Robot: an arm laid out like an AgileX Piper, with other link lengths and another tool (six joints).
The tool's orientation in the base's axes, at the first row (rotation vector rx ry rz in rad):
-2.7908 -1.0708 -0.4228
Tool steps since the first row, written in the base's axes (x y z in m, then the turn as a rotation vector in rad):
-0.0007 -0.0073 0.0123 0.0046 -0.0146 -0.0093
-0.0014 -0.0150 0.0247 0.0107 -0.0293 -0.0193
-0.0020 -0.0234 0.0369 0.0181 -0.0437 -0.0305
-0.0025 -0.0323 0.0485 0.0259 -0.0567 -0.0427
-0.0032 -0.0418 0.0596 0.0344 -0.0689 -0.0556
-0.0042 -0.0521 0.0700 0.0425 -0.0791 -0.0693
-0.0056 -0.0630 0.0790 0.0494 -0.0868 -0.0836
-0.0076 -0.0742 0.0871 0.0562 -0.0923 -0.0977
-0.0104 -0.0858 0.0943 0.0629 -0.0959 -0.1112
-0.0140 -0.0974 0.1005 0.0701 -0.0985 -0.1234
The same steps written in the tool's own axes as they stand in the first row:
-0.0014 0.0048 -0.0134 -0.0088 0.0140 0.0068
-0.0031 0.0098 -0.0270 -0.0169 0.0292 0.0145
-0.0052 0.0155 -0.0406 -0.0241 0.0450 0.0237
-0.0077 0.0216 -0.0536 -0.0305 0.0600 0.0342
-0.0109 0.0280 -0.0664 -0.0362 0.0750 0.0458
-0.0150 0.0348 -0.0787 -0.0410 0.0882 0.0584
-0.0202 0.0419 -0.0899 -0.0453 0.0987 0.0719
-0.0264 0.0487 -0.1004 -0.0482 0.1075 0.0856
-0.0336 0.0553 -0.1103 -0.0498 0.1149 0.0992
-0.0416 0.0614 -0.1195 -0.0501 0.1218 0.1118

